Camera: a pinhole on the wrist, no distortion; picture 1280 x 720 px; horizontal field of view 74.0 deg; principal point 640.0 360.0 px. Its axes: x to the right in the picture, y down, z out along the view. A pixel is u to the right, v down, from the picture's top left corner.
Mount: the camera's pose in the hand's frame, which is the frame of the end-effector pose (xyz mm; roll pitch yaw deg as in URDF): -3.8 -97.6 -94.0 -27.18 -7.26 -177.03
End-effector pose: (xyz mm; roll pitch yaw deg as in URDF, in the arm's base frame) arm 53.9 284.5 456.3 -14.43 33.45 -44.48
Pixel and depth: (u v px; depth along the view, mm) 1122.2 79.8 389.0
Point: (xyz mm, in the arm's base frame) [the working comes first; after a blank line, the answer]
In the camera's frame: 220.9 -128.3 389.0

41.5 183.4 855.3
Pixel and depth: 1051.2 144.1 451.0
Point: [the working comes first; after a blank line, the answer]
In the camera's frame: 218.4 -114.6 451.0

51.4 136.2 896.6
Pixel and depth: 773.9 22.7 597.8
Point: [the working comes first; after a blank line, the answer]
In the camera's frame: 94.2 -237.4 597.8

260.3 57.7 943.7
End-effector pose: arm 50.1 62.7 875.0 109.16 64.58 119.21
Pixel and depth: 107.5 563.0 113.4
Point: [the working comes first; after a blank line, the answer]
In the camera's frame: -71.1 27.1 113.4

40.2 -62.8 734.7
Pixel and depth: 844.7 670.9 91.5
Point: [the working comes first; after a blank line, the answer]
In the camera's frame: 22.1 33.5 91.5

50.1 -101.2 822.0
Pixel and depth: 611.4 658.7 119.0
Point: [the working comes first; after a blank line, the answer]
In the camera's frame: -4.0 41.9 119.0

63.0 -103.4 785.5
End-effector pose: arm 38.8 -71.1 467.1 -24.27 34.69 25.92
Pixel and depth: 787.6 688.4 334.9
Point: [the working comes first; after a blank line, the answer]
In the camera's frame: 58.2 129.5 334.9

292.4 -251.0 713.6
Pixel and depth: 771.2 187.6 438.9
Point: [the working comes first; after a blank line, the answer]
In the camera's frame: 67.8 -89.1 438.9

263.0 -28.1 803.6
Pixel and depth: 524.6 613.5 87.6
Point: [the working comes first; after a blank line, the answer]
In the camera's frame: -11.9 26.1 87.6

141.9 -196.6 487.4
